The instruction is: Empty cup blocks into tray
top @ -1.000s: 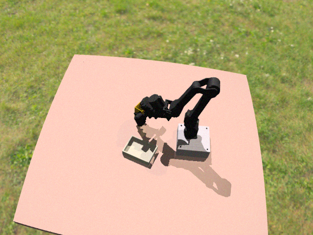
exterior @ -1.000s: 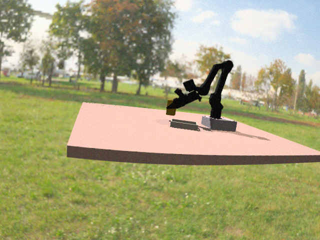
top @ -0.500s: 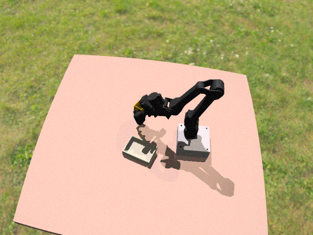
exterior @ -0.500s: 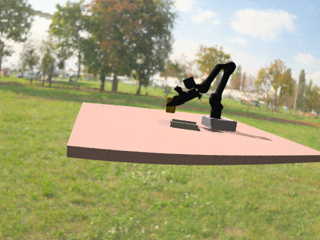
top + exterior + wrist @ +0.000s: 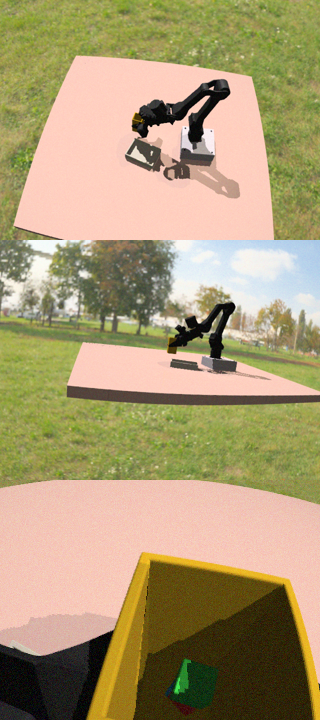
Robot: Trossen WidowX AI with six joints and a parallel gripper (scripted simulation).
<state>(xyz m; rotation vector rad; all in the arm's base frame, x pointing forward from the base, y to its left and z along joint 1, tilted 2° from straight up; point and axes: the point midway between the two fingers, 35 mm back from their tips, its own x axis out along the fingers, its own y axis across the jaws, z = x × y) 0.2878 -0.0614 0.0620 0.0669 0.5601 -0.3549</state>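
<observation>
My gripper tip is now 2 cm past the green block and 1 cm to the right of it. Round my gripper tip: yellow square cup: 2 cm behind, 1 cm to the left, 2 cm below; then red block: 3 cm behind, 1 cm to the left, 1 cm below; then blue block: 2 cm behind, 3 cm below.
</observation>
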